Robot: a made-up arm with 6 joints.
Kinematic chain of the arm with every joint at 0, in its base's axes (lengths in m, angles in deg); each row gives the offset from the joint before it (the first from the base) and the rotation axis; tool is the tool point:
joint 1: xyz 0 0 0.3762 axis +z
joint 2: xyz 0.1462 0 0 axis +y
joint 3: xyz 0 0 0.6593 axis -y
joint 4: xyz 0 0 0.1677 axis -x
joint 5: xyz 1.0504 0 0 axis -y
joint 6: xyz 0.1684 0 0 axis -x
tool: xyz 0 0 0
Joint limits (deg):
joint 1: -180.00..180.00
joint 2: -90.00..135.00
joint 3: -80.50..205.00
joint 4: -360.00..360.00
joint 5: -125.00..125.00
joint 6: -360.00..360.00
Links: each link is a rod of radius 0.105 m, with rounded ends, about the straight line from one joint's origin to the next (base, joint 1, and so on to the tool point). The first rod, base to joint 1, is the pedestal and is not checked.
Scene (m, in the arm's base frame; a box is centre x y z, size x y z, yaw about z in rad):
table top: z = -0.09
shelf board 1: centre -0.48 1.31 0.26 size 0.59 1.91 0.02 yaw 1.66
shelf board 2: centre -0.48 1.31 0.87 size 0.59 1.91 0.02 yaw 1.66
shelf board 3: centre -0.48 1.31 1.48 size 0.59 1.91 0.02 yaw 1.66
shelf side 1: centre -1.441 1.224 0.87 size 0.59 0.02 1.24 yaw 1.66
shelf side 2: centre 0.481 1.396 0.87 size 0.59 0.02 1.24 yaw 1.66
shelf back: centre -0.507 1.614 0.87 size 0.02 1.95 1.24 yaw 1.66
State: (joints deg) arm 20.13 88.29 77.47 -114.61 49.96 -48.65
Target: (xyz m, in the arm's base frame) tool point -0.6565 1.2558 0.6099
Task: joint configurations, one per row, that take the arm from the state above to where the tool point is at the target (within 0.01 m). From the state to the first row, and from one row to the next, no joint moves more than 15 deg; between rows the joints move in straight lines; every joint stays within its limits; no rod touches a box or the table.
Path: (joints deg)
1: 11.61 78.71 90.75 -113.85 49.81 -48.65
2: 3.09 69.12 104.04 -113.09 49.66 -48.65
3: -5.44 59.54 117.32 -112.32 49.52 -48.65
4: -13.96 49.95 130.60 -111.56 49.37 -48.65
5: -22.48 40.37 143.88 -110.80 49.22 -48.65
6: -31.00 30.78 157.17 -110.04 49.07 -48.65
7: -39.53 21.20 170.45 -109.28 48.92 -48.65
8: -48.05 11.61 183.73 -108.51 48.77 -48.65
9: -56.57 2.03 197.01 -107.75 48.63 -48.65
10: -58.92 -7.79 185.36 -108.46 44.97 -48.65
11: -61.27 -17.60 173.70 -109.17 41.32 -48.65
12: -63.62 -27.42 162.05 -109.89 37.67 -48.65
13: -65.97 -37.23 150.39 -110.60 34.02 -48.65

